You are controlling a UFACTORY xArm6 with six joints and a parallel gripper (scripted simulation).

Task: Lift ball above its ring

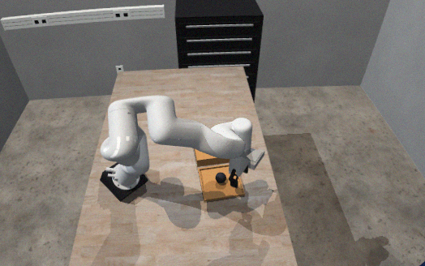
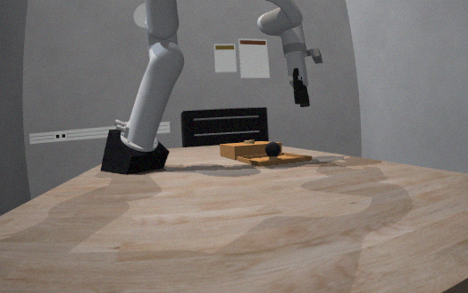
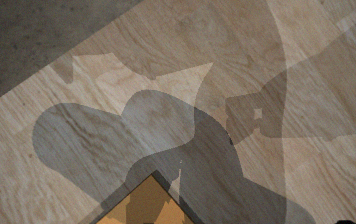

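Right now my hand is 150 mm above the black ball, 120 mm to the right of it and 50 mm past it. The rest, counted from my hand: orange wooden tray: 180 mm below, 120 mm to the left, 50 mm behind; then raised orange block: 340 mm to the left, 140 mm below, 60 mm behind.
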